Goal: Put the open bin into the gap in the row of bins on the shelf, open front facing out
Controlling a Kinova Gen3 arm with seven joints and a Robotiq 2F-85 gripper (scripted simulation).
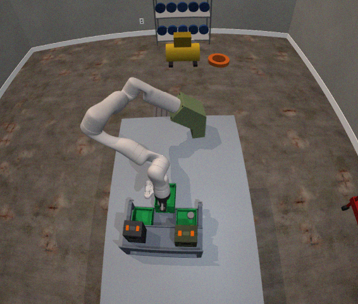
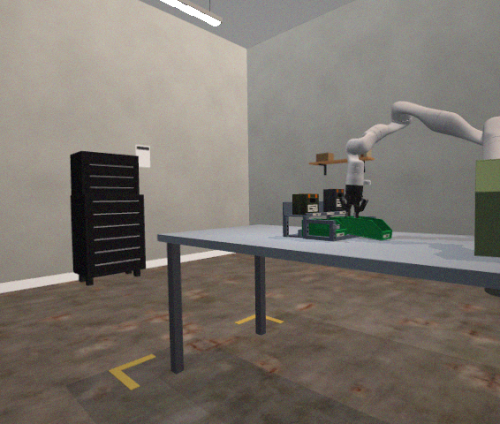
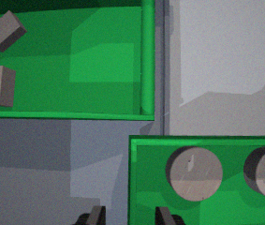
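Right now my hand is 100 mm short of the grey shelf, 30 mm above it and 20 mm to the left of it.
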